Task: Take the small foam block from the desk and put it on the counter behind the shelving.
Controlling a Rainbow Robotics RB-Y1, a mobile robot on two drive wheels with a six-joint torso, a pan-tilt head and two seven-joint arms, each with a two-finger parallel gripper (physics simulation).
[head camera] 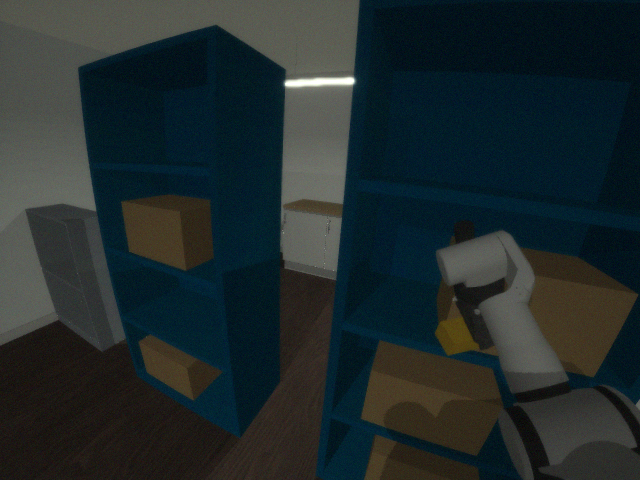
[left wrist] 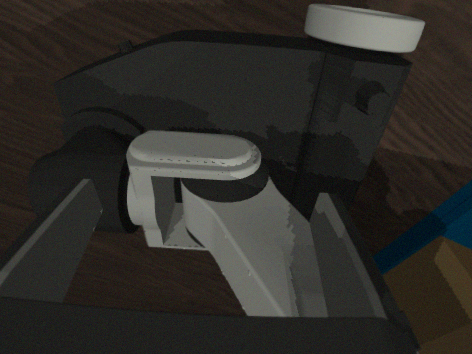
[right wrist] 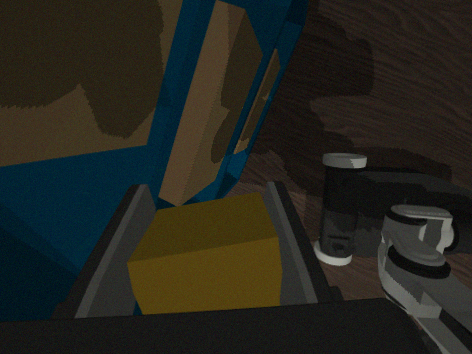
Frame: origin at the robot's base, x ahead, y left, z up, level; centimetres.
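Where they show: left gripper, between the fingertips: point(left wrist: 205, 201); right gripper, between the fingertips: point(head camera: 478, 334) point(right wrist: 209, 195).
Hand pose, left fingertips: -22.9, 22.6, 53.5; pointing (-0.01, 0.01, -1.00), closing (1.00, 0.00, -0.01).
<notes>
Each offset is from my left fingertips to the top centre of the thing, as dx, dy, dz. "pt": to the spot under its first point. Level surfaces: height alone.
The small yellow foam block {+53.7, -58.1, +64.6} point(head camera: 454, 335) point(right wrist: 210, 270) is held between the fingers of my right gripper point(right wrist: 209, 195), which is shut on it. In the head camera the block shows in front of the right blue shelf unit point(head camera: 343, 248). My left gripper point(left wrist: 205, 201) is open, its fingers wide apart, with the robot's own base and arm parts behind them in the left wrist view. The counter {dz +37.6} point(head camera: 312, 207), white with a wooden top, shows in the gap between the two shelf units, farther back. The desk does not show in these views.
A second blue shelf unit point(head camera: 250, 206) stands at the left of the gap. Brown boxes point(head camera: 168, 229) {pt +68.4, -66.9, +23.5} point(head camera: 431, 395) point(right wrist: 200, 110) stand on both units. The right unit is close to my right arm. A grey cabinet point(head camera: 67, 268) stands at the far left. Dark wood floor {dz -53.5} point(head camera: 302, 315) runs through the gap.
</notes>
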